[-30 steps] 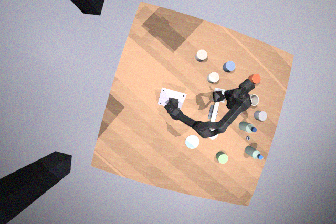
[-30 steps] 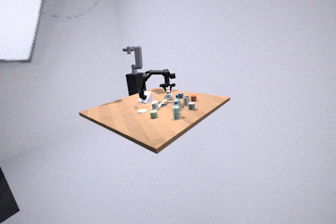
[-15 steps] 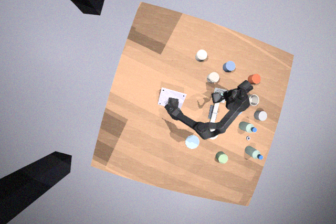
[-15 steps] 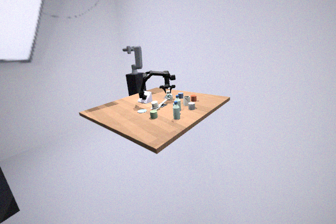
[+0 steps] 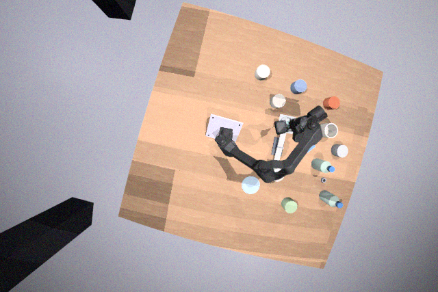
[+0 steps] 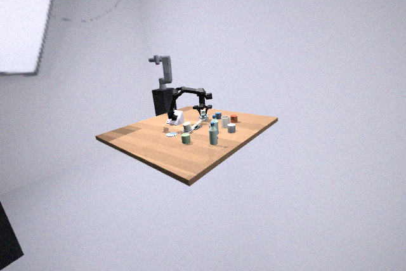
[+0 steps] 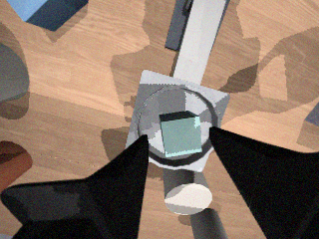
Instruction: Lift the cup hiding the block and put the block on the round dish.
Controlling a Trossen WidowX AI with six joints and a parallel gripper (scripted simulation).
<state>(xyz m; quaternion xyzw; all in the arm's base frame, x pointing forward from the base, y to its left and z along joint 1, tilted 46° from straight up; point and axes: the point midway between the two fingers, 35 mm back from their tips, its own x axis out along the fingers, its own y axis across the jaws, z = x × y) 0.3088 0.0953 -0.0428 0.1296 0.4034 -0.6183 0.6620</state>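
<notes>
The round light-blue dish lies 36 cm to the right of my gripper tip, 11 cm behind it and 9 cm below it. The rest, counted from my gripper tip: blue block (16 cm ahead, 9 cm to the right, 7 cm below); balance beam (12 cm to the right, 5 cm below); blue cylinder (24 cm to the left, 6 cm below, 5 cm ahead).
</notes>
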